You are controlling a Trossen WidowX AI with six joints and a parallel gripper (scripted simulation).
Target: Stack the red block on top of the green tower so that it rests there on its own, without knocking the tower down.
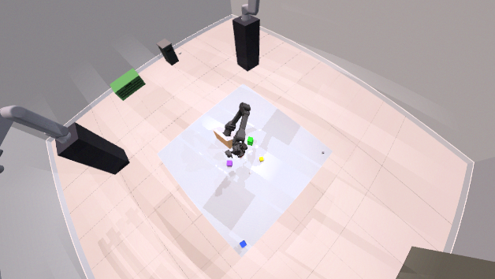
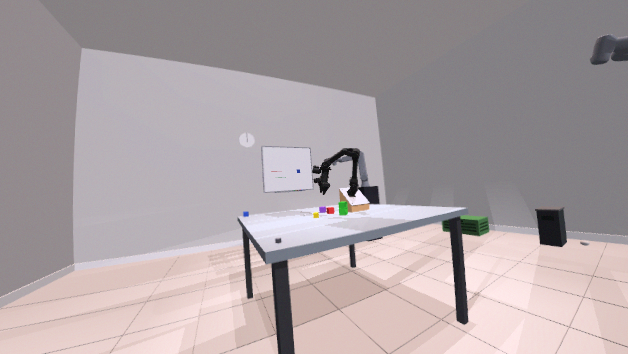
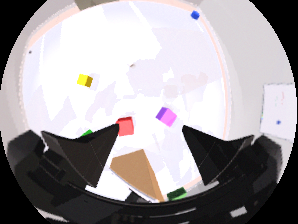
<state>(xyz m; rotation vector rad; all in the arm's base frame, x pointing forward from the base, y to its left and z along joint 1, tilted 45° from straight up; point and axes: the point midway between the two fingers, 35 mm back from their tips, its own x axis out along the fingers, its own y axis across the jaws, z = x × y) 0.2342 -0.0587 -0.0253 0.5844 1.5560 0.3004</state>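
Now: the red block 140 mm below my gripper tip, 60 mm to the left of it and 30 mm behind it. Also, from my gripper tip: purple cube: 140 mm below, 80 mm to the right, 30 mm behind; blue cube: 580 mm ahead, 450 mm to the right, 140 mm below; yellow cube: 170 mm to the left, 140 mm below, 140 mm ahead.
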